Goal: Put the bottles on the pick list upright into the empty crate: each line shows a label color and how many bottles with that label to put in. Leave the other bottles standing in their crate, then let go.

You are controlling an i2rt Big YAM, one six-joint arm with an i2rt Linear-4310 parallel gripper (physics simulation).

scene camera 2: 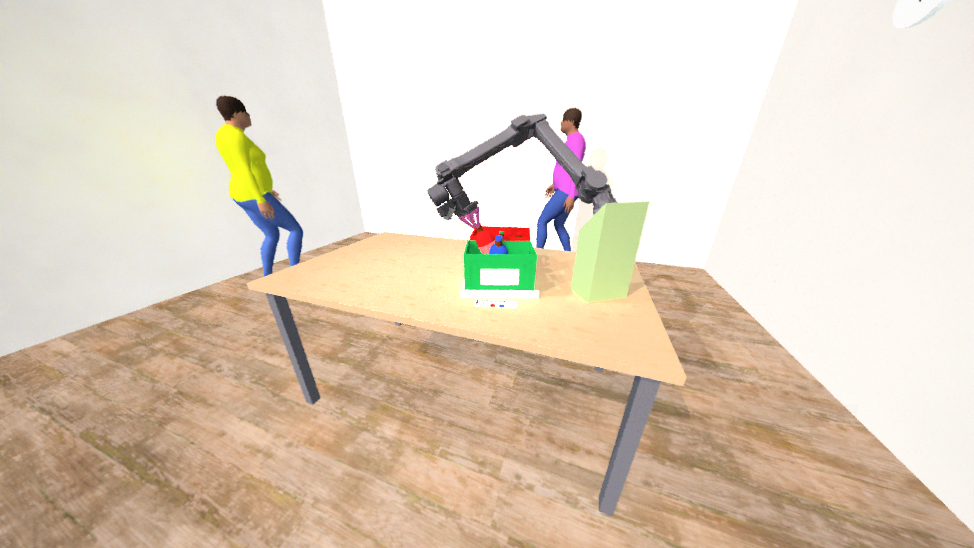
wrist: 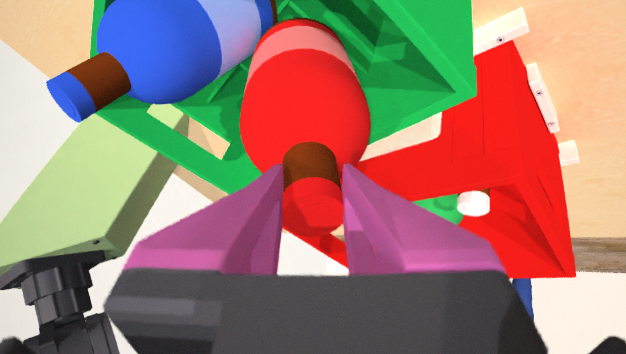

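Pixels of known places: gripper, fingertip midpoint: (scene camera 2: 476, 228) (wrist: 312, 176); arm's base, origin of the base link: (scene camera 2: 608, 216) (wrist: 53, 264).
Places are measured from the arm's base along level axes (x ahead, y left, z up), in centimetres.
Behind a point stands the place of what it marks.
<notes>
My gripper (scene camera 2: 478, 227) {z -7.2, x 49.0, y 5.6 cm} (wrist: 312, 176) {z -7.2, x 49.0, y 5.6 cm} is shut on the brown neck of a red bottle (scene camera 2: 483, 236) {z -9.8, x 45.4, y 7.6 cm} (wrist: 305, 110) {z -10.0, x 48.4, y 6.8 cm}. The bottle leans, its neck towards the left in the scene view, and its shoulder shows above the rim of the green crate (scene camera 2: 472, 278) {z -23.7, x 45.8, y 18.8 cm} (wrist: 462, 65) {z -14.8, x 54.3, y 3.7 cm}. Its lower part is inside that crate; whether its base touches the floor is hidden. A blue bottle (scene camera 2: 498, 250) {z -12.5, x 36.8, y 14.7 cm} (wrist: 160, 50) {z -12.2, x 40.7, y 11.8 cm} stands in the green crate beside it. The red crate (scene camera 2: 523, 233) (wrist: 495, 110) {z -20.5, x 54.9, y -5.2 cm} behind holds a green bottle (wrist: 440, 207) {z -19.8, x 47.3, y -18.5 cm} and a white-capped bottle (wrist: 473, 203) {z -15.1, x 52.5, y -10.0 cm}. The pick list (scene camera 2: 495, 304) {z -31.2, x 35.2, y 22.4 cm} shows red and blue marks.
A tall pale green block (scene camera 2: 604, 252) {z -11.3, x -0.2, y 7.5 cm} (wrist: 85, 185) {z -11.1, x 6.0, y 3.8 cm} stands on the table (scene camera 2: 381, 272) {z -31.4, x 95.9, y 11.8 cm} right of the crates in the scene view. A white strip (scene camera 2: 499, 294) {z -29.9, x 35.4, y 16.6 cm} lies before the green crate. Two people, in yellow (scene camera 2: 241, 163) and magenta (scene camera 2: 570, 160), are beyond the table.
</notes>
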